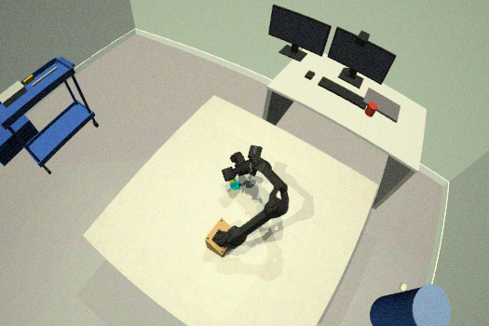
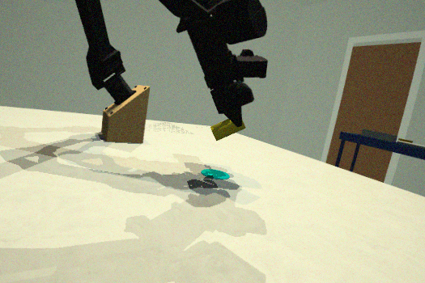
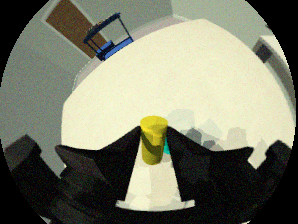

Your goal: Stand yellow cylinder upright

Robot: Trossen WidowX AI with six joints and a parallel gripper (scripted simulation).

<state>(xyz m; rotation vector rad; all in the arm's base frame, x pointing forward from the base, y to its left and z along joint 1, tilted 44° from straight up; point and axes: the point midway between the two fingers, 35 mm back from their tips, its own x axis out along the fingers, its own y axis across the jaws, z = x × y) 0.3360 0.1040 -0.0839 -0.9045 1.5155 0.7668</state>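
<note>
Now: gripper tip 4 cm to the left of the cyan circle and 11 cm above it. Round my gripper tip: yellow cylinder (1 cm behind, 2 cm to the right, 1 cm below).
</note>
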